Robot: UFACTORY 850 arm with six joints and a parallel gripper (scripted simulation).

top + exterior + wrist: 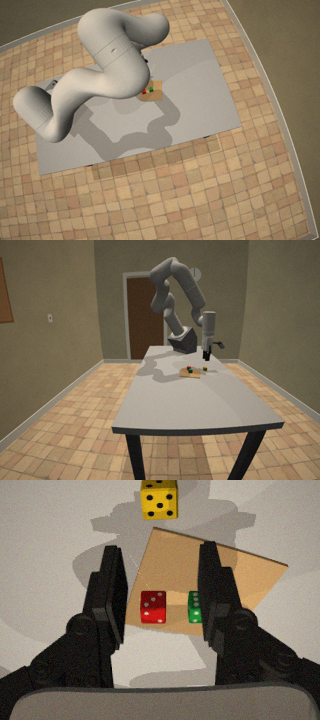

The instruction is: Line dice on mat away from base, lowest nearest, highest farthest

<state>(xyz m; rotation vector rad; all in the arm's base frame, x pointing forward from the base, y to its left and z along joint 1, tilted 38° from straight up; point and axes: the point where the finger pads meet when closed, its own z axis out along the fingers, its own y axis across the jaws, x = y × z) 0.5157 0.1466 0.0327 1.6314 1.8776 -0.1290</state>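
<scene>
Now: the yellow die 9 cm below my hand. Round my hand: green die (12 cm to the right, 9 cm below, 4 cm ahead); red die (12 cm to the right, 9 cm below, 1 cm behind); mat (12 cm to the right, 10 cm below, 4 cm ahead).
</scene>
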